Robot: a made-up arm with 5 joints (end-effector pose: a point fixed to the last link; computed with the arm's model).
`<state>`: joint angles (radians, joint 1 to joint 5).
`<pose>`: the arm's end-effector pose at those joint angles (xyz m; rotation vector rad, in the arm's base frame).
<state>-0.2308 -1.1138 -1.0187 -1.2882 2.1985</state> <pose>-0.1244 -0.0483 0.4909 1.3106 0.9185 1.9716</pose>
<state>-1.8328 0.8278 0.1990 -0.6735 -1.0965</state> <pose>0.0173 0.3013 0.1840 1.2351 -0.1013 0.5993</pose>
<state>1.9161 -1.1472 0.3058 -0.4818 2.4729</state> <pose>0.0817 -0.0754 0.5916 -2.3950 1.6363 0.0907</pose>
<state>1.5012 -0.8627 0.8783 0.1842 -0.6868</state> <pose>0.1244 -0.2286 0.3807 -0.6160 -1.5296 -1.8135</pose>
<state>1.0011 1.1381 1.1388 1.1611 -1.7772</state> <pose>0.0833 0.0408 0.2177 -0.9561 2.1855 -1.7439</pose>
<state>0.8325 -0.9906 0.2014 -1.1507 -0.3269</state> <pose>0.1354 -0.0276 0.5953 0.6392 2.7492 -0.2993</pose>
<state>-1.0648 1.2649 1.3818 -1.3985 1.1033</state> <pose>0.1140 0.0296 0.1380 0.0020 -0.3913 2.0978</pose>
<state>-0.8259 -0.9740 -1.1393 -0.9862 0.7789</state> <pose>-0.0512 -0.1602 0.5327 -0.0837 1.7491 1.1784</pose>
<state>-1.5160 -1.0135 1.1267 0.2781 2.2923</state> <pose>0.1099 0.2110 0.3367 0.5381 1.4131 -2.1525</pose>
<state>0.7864 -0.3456 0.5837 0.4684 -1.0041</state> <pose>0.2907 -0.1805 0.3226 0.1316 -0.9824 -1.7092</pose>
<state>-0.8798 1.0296 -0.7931 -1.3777 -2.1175</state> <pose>0.3212 0.2713 0.3853 2.7720 -0.1326 -0.3631</pose>
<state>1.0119 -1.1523 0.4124 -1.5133 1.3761</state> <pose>0.1137 -0.0068 0.5619 2.2686 0.9622 0.1375</pose>
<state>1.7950 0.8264 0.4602 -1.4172 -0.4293</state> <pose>0.0464 -0.2727 0.2081 -1.2350 -1.5962 -1.6061</pose>
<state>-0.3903 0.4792 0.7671 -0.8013 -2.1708</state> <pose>0.3351 0.1008 0.1899 1.2366 -0.3368 -1.6093</pose>
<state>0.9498 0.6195 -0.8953 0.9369 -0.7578</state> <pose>0.3139 -0.2854 0.3731 -0.0737 -1.0270 -1.6202</pose>
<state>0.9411 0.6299 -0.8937 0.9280 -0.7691</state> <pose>0.3171 -0.2846 0.3701 -0.0633 -1.0246 -1.6235</pose>
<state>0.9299 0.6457 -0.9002 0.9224 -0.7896</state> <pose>0.3211 -0.2833 0.3669 -0.0469 -1.0227 -1.6330</pose>
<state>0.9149 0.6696 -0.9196 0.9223 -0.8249</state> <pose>0.3263 -0.2813 0.3638 -0.0211 -1.0217 -1.6528</pose>
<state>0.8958 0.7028 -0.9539 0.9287 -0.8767</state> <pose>0.3328 -0.2784 0.3606 0.0151 -1.0209 -1.6840</pose>
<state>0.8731 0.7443 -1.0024 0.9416 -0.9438</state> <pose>0.3403 -0.2747 0.3575 0.0609 -1.0194 -1.7261</pose>
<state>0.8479 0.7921 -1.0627 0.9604 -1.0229</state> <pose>0.3484 -0.2700 0.3545 0.1141 -1.0164 -1.7770</pose>
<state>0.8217 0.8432 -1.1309 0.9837 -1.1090</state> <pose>0.3564 -0.2646 0.3518 0.1715 -1.0112 -1.8333</pose>
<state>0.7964 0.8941 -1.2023 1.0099 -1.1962</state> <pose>0.3638 -0.2589 0.3496 0.2290 -1.0040 -1.8912</pose>
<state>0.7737 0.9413 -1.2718 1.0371 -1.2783</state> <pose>0.3699 -0.2533 0.3479 0.2826 -0.9954 -1.9466</pose>
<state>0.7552 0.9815 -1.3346 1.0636 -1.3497</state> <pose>0.3746 -0.2483 0.3470 0.3287 -0.9867 -1.9958</pose>
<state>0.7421 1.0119 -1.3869 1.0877 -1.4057</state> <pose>0.3774 -0.2444 0.3470 0.3646 -0.9800 -2.0352</pose>
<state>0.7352 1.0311 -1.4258 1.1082 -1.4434</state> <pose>0.3785 -0.2419 0.3480 0.3882 -0.9764 -2.0632</pose>
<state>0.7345 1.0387 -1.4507 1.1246 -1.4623</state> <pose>0.3780 -0.2411 0.3499 0.3996 -0.9769 -2.0792</pose>
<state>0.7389 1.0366 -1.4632 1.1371 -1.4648</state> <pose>0.3762 -0.2416 0.3525 0.4001 -0.9809 -2.0846</pose>
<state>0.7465 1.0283 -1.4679 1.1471 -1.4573</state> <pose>0.3735 -0.2429 0.3555 0.3940 -0.9873 -2.0835</pose>
